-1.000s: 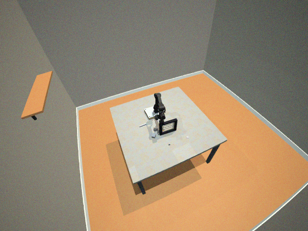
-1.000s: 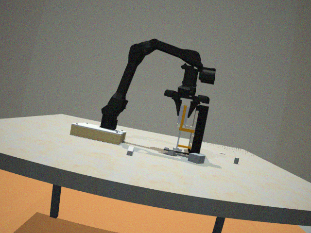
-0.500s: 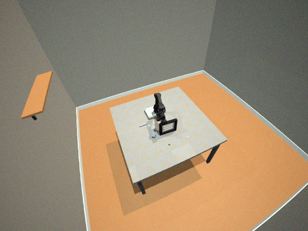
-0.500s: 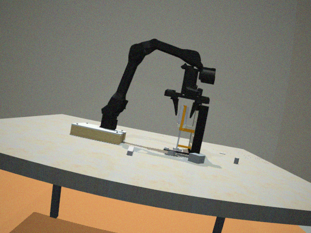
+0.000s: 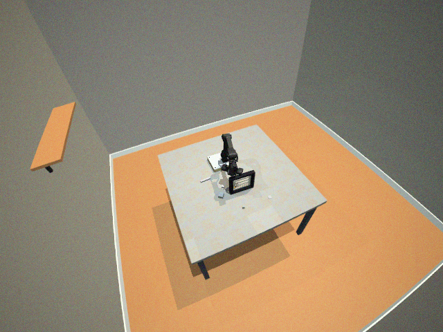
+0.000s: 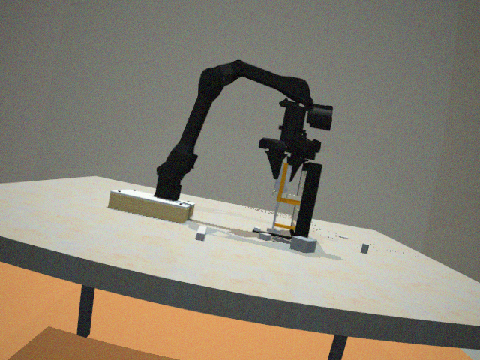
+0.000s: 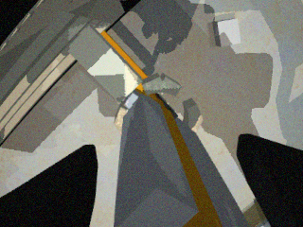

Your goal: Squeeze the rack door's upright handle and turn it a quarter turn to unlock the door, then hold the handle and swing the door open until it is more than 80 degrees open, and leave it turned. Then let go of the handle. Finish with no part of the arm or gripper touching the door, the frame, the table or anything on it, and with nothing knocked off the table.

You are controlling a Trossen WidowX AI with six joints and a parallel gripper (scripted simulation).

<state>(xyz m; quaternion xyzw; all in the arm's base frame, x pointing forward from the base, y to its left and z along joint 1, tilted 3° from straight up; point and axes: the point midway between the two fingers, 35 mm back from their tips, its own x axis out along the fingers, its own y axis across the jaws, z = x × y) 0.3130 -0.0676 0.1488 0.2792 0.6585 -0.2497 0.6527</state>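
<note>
The upright handle lies 3 cm below my gripper tip and 1 cm to the left of it.
</note>
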